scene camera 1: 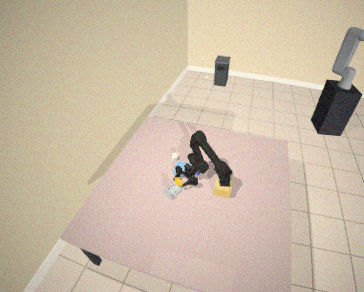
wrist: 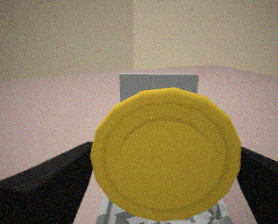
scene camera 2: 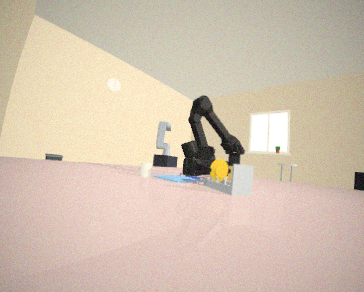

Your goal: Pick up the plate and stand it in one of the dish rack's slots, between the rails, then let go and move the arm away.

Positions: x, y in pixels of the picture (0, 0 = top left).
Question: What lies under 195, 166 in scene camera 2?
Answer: My gripper.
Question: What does my gripper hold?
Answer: A yellow plate.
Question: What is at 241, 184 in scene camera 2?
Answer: A grey dish rack.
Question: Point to a yellow plate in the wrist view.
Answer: At 169, 148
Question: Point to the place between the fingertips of my gripper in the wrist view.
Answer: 163, 152
